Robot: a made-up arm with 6 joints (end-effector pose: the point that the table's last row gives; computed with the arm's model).
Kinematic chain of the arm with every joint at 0, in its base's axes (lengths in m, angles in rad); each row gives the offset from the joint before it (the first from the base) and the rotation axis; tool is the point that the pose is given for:
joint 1: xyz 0 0 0.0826 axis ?
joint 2: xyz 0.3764 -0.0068 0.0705 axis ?
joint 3: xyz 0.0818 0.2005 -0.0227 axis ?
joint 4: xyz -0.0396 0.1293 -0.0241 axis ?
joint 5: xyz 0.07 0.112 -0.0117 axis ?
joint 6: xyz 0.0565 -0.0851 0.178 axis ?
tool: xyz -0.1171 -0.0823 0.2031
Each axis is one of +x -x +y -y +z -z.
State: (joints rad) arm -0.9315 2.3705 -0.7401 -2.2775 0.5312 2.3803
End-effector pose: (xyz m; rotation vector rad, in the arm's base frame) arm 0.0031 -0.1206 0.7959 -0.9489 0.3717 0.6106
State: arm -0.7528 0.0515 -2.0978 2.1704 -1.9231 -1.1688
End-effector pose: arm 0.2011 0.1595 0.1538 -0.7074 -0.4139 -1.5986
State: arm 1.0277 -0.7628 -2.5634 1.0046 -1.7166 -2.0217
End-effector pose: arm -0.0658 0.4694 0.3258 -1.9624 -0.1143 1.5711
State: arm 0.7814 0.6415 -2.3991 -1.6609 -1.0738 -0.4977
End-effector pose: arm 0.1343 0.4757 0.4394 -0.6234 -0.4347 2.8942
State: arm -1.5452 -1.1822 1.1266 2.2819 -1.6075 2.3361
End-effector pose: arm -0.0931 -0.3475 -0.1894 -0.0735 -1.4899 0.0759
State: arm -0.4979 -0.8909 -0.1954 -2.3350 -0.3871 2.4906
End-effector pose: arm 0.0528 0.0117 -0.2157 1.1359 -1.0998 -0.7295
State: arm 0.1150 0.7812 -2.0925 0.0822 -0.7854 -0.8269
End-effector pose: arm 0.5115 0.2252 0.4770 -0.4931 0.2290 0.8474
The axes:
joint 1: +z
joint 2: +x
joint 3: +x
joint 4: +y
joint 5: -x
joint 6: -z

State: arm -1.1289 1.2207 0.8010 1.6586 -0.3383 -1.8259
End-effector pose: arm 0.6205 -0.4650 0.4100 1.6630 -1.7497 1.8373
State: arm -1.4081 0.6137 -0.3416 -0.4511 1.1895 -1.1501
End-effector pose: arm 0.6275 -0.3115 0.7230 -0.5979 0.7705 -0.5491
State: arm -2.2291 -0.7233 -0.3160 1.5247 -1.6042 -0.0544
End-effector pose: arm -0.1197 -0.1874 0.0948 -0.6432 0.3032 2.4960
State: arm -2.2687 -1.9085 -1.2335 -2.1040 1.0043 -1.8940
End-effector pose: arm -0.4378 0.3592 -0.0415 0.4518 -1.7317 -2.3524
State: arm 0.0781 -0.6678 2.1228 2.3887 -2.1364 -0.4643
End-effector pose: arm 0.1123 -0.0731 0.0694 1.6289 2.4797 -1.0068
